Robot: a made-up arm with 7 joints.
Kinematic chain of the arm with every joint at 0, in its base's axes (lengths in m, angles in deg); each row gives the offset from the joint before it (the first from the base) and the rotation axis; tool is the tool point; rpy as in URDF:
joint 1: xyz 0 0 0.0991 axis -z
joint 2: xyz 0 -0.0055 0.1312 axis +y
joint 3: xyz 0 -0.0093 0.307 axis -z
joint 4: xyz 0 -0.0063 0.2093 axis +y
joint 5: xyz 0 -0.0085 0.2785 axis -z
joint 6: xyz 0 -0.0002 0.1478 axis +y
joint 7: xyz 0 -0.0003 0.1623 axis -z
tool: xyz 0 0 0 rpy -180 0 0
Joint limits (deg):
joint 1: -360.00..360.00
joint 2: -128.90..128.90
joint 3: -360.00..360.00
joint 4: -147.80..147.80
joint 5: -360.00..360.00
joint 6: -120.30..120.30
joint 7: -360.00..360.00
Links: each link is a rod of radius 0.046 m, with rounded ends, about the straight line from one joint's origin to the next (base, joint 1, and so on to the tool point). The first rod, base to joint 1, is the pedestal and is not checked.
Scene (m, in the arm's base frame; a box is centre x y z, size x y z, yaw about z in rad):
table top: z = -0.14
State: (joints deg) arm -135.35 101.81 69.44 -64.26 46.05 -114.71 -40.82
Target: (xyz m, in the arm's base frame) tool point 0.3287 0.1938 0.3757
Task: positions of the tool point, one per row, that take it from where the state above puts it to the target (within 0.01 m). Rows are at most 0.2 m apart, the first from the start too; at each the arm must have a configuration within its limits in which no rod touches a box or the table.
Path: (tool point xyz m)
1: -0.5789 0.2876 0.2267
2: -0.4474 0.4060 0.2925
3: -0.2774 0.4814 0.3457
4: -0.0883 0.4971 0.3820
5: 0.0932 0.4472 0.3989
6: 0.2393 0.3394 0.3962
7: 0.3287 0.1938 0.3757

